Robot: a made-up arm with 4 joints.
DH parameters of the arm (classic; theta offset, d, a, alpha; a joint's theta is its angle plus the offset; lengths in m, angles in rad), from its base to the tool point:
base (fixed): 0 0.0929 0 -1.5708
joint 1: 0 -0.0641 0.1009 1.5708
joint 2: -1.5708 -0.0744 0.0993 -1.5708
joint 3: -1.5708 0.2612 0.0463 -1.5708
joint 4: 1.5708 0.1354 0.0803 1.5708
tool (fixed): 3.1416 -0.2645 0 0
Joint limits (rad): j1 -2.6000..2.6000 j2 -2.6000..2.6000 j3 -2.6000..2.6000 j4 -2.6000..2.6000
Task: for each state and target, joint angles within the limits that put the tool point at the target. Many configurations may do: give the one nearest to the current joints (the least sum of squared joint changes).
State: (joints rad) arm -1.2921 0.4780 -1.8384 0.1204
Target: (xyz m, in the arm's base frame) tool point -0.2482 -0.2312 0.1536
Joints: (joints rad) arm -2.3243 0.0530 -2.1685 -0.3095
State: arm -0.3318 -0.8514 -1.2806 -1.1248
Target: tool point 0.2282 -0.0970 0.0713
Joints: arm 0.1976 -1.5522 -1.7437 -1.8900
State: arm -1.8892 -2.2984 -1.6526 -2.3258
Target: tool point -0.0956 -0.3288 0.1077
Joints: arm -1.9921 -2.5959 -1.5047 -2.5436
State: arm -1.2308 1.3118 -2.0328 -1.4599
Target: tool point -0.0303 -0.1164 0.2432
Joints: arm -1.3883 0.8628 -1.7503 -1.1437
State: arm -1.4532 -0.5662 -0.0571 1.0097
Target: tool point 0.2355 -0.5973 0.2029
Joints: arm -1.2044 -0.9325 -0.1203 1.2054
